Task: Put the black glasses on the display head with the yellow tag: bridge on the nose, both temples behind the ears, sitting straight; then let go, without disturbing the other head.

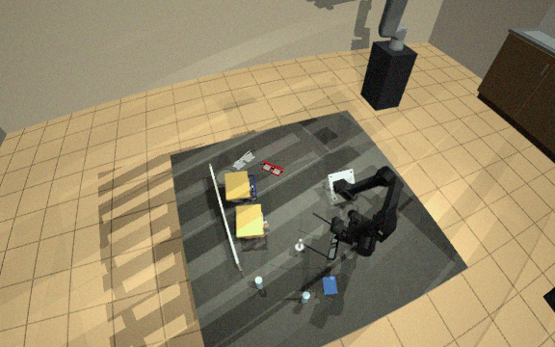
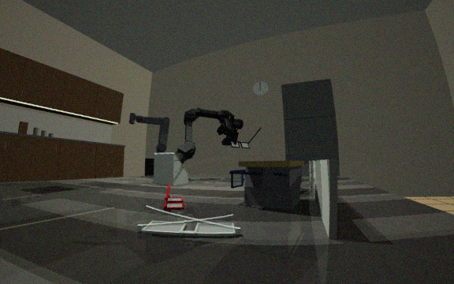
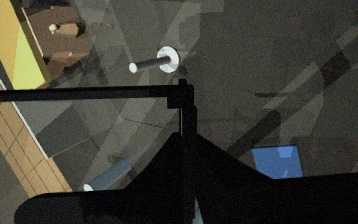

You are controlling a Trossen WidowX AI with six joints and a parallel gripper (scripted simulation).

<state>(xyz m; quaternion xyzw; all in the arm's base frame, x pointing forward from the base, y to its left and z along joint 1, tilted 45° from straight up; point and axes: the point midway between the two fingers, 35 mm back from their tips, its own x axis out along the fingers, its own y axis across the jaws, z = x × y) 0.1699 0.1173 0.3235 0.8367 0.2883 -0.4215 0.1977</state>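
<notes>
Now: the peg 180 mm below my gripper tip, 110 mm ahead of it and 90 mm to the right of it. The rest, counted from my gripper tip: blue card: 210 mm below, 140 mm to the left, 50 mm ahead; then thin white panel: 420 mm ahead, 360 mm to the right, 150 mm below.
</notes>
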